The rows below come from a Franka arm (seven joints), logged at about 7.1 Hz.
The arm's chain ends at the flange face. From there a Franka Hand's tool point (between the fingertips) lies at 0.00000 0.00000 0.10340 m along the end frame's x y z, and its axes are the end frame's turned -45 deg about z.
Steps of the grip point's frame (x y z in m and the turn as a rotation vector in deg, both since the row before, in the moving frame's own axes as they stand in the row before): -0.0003 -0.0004 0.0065 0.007 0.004 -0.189; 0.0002 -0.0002 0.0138 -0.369 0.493 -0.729; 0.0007 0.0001 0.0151 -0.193 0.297 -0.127; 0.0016 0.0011 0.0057 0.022 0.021 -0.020; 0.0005 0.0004 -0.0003 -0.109 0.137 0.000; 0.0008 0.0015 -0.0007 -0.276 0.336 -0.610
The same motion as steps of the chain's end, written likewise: -0.0005 -0.0001 0.0065 0.008 -0.002 -0.189; -0.0011 -0.0001 0.0138 0.088 0.610 -0.729; -0.0001 -0.0003 0.0151 0.074 0.346 -0.127; 0.0019 -0.0003 0.0057 0.030 -0.001 -0.020; 0.0003 0.0000 -0.0003 0.020 0.174 0.000; 0.0008 0.0006 -0.0007 0.042 0.433 -0.610
